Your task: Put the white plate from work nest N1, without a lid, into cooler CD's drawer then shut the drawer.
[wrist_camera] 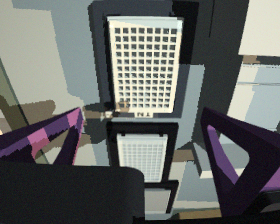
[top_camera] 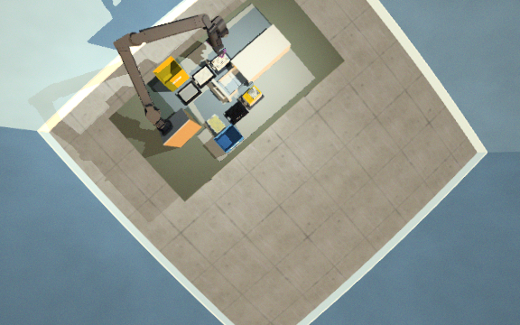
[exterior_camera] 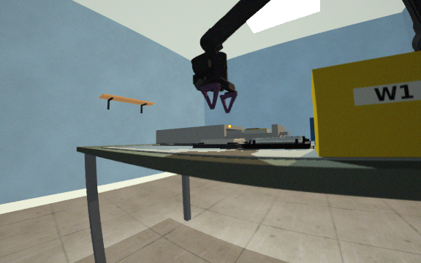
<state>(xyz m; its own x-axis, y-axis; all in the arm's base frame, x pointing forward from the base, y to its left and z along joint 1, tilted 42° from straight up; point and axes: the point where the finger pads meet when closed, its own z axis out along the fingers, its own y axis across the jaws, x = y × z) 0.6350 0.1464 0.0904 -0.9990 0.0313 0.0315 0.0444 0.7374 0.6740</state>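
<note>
My hand is 11 cm above the white plate. Round my hand: cooler CD (19 cm to the right, 10 cm below, 10 cm ahead); then cooler drawer (19 cm to the right, 10 cm below, 3 cm behind); then yellow tip box (38 cm to the right, 7 cm below, 2 cm behind).
</note>
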